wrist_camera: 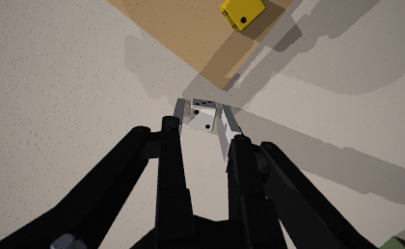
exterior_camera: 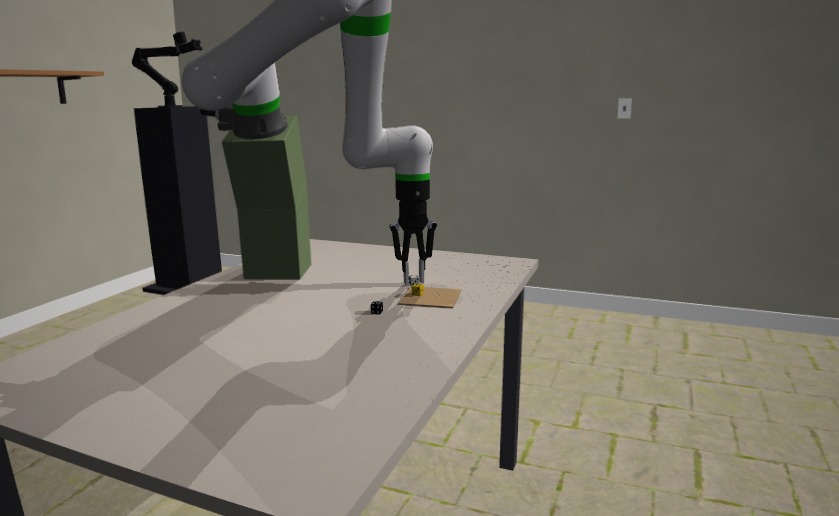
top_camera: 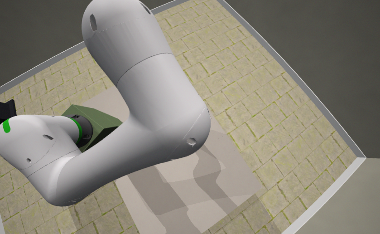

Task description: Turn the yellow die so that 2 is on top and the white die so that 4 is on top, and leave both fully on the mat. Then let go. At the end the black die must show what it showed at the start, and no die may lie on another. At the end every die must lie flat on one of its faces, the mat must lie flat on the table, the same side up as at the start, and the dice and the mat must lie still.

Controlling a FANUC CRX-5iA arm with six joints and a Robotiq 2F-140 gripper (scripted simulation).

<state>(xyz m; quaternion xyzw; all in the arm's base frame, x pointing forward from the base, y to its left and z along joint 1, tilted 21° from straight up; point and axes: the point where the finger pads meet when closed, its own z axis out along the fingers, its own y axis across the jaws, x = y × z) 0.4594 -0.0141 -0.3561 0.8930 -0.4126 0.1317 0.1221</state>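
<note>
Right now my hand is 20 mm above the white die. From my hand the other things lie so: tan mat: 90 mm ahead, 90 mm to the right, 30 mm below; black die: 240 mm to the right, 20 mm below; yellow die: 50 mm ahead, 90 mm to the right, 20 mm below.
</note>
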